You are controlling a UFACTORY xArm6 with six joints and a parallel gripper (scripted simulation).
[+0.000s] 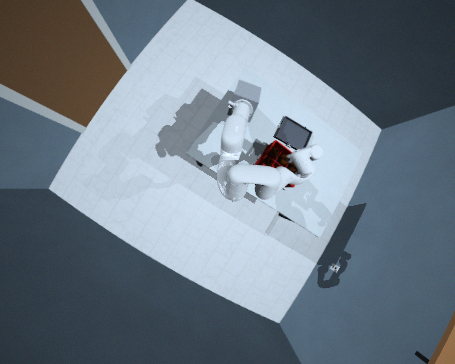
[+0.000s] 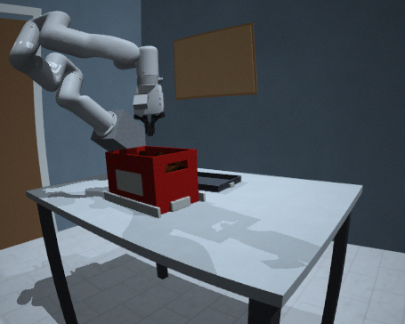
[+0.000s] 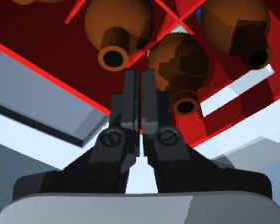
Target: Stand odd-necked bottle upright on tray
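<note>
My hand is 10 mm to the left of the red crate and 160 mm above it. Also, from my hand: glass bottle (80 mm behind, 40 mm to the left, 160 mm below); dark tray (40 mm ahead, 270 mm to the left, 230 mm below).
</note>
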